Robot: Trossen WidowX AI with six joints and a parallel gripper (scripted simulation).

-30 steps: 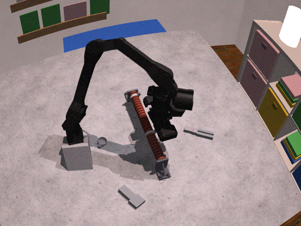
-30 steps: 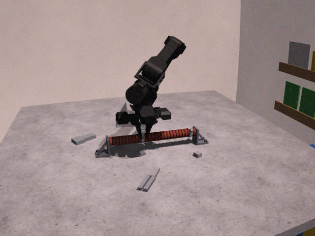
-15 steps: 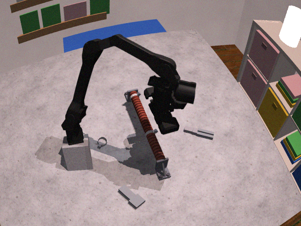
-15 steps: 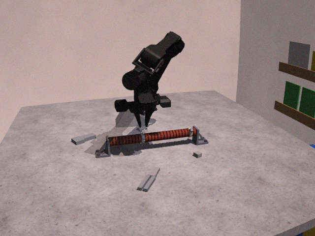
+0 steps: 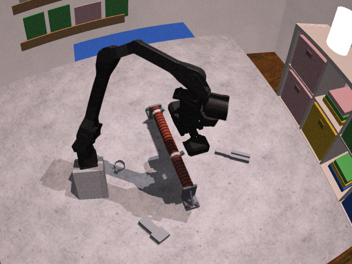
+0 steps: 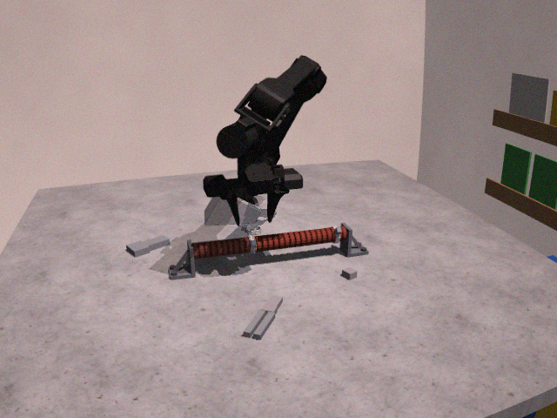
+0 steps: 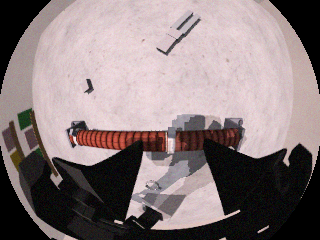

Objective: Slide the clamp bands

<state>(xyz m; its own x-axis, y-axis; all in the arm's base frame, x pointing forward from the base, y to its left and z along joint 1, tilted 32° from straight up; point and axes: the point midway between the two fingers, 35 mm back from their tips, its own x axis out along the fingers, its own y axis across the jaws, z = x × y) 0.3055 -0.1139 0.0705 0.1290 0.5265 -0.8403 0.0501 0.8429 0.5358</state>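
Right now the small grey block is 80 mm ahead of my hand, 180 mm to the left of it and 140 mm below it.
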